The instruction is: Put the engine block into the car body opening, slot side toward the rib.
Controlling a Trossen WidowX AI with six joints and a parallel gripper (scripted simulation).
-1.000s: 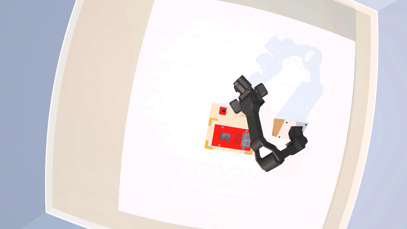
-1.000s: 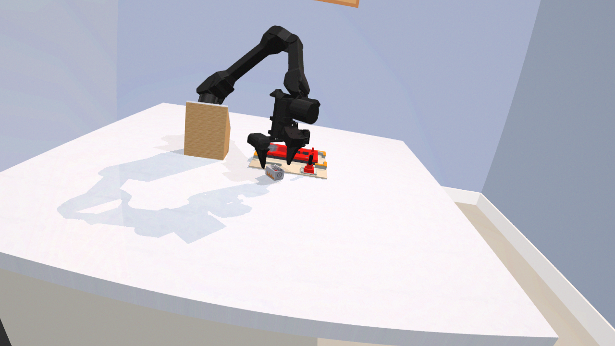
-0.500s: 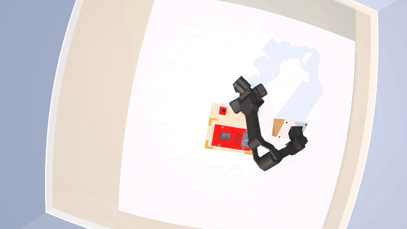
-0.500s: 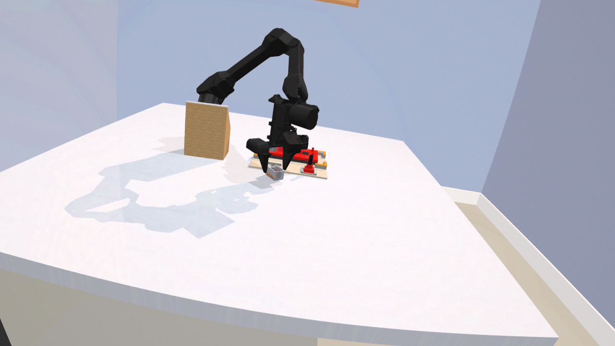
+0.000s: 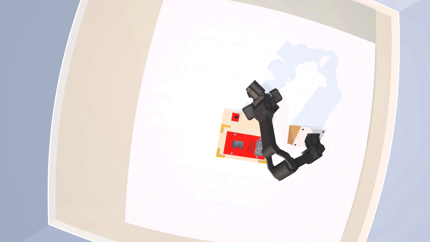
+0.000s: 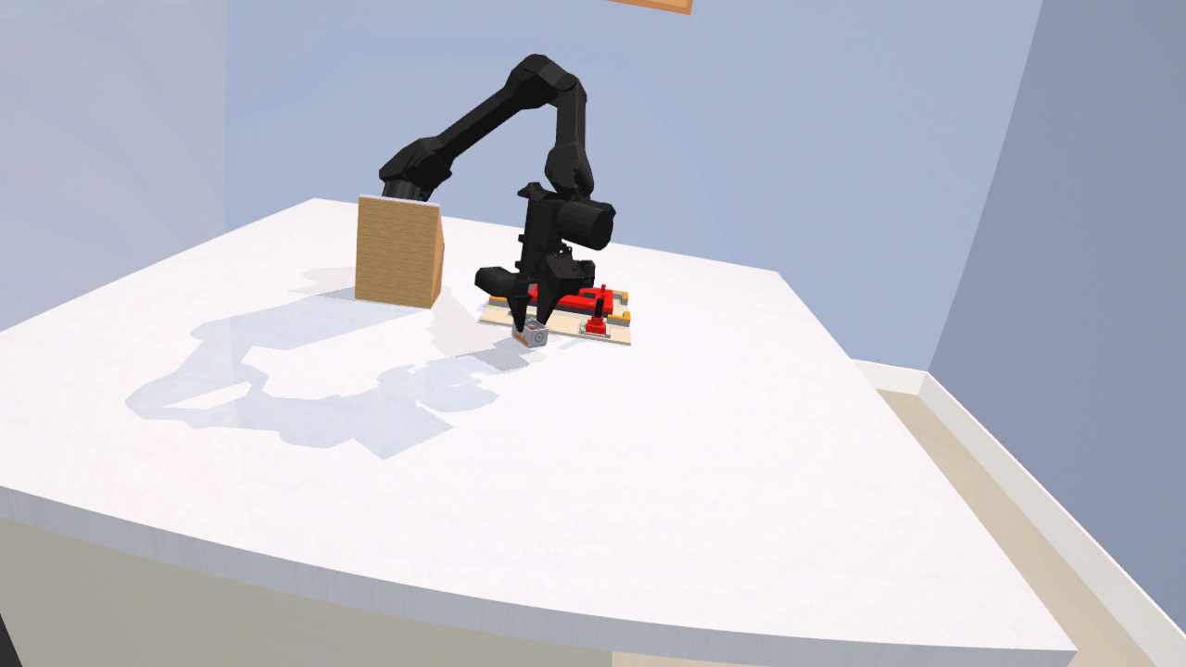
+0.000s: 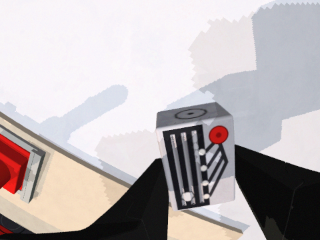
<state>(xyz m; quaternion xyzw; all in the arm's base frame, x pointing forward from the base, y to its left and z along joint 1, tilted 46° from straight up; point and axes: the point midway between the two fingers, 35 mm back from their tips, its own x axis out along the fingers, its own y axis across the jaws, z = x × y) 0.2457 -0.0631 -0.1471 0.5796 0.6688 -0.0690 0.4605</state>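
Now: the tan board 70 mm ahead of my gripper tip, 170 mm to the left of it and 10 mm below it. From my gripper tip the other things lie so: grey engine block (10 mm below).
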